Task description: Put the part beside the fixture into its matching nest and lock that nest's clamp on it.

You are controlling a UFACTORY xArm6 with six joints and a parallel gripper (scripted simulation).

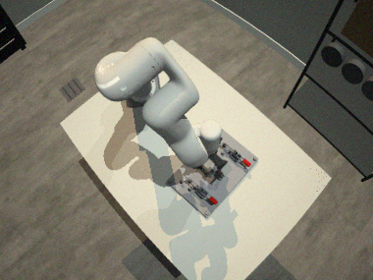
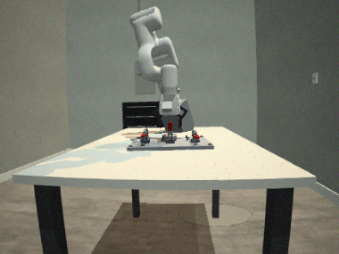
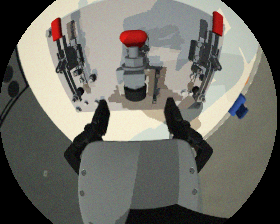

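The grey block part is 50 mm below my hand. Round my hand: grey fixture plate (50 mm ahead, 10 mm to the right, 70 mm below).
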